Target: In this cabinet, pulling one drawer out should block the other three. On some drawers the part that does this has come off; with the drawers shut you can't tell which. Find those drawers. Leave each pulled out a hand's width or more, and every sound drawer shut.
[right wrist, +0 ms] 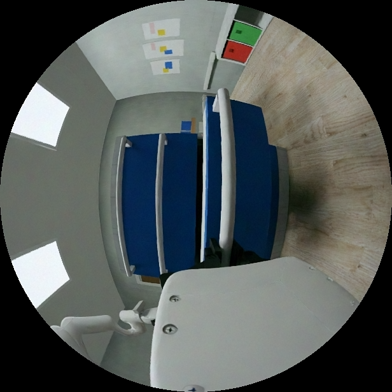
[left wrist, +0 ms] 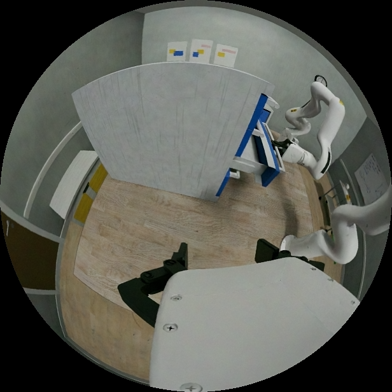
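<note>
The grey cabinet (left wrist: 165,125) has blue drawer fronts. The third drawer from the top (left wrist: 271,175) (right wrist: 252,175) is pulled well out. The top drawer (right wrist: 139,200) and second drawer (right wrist: 179,200) look shut. The bottom drawer is mostly hidden behind the third in the right wrist view; its handle (left wrist: 234,174) sits close to the cabinet face in the left wrist view. My right gripper (right wrist: 220,248) is shut on the third drawer's bar handle (right wrist: 227,165), near one end. My left gripper (left wrist: 223,252) is open and empty, apart from the cabinet, off its side. The blocking parts do not show.
The right arm (left wrist: 327,130) reaches to the cabinet front from the right in the left wrist view. A low white unit with yellow fronts (left wrist: 84,207) stands beyond the cabinet's back. A shelf with a green bin (right wrist: 246,32) and a red bin (right wrist: 237,51) stands by the wall.
</note>
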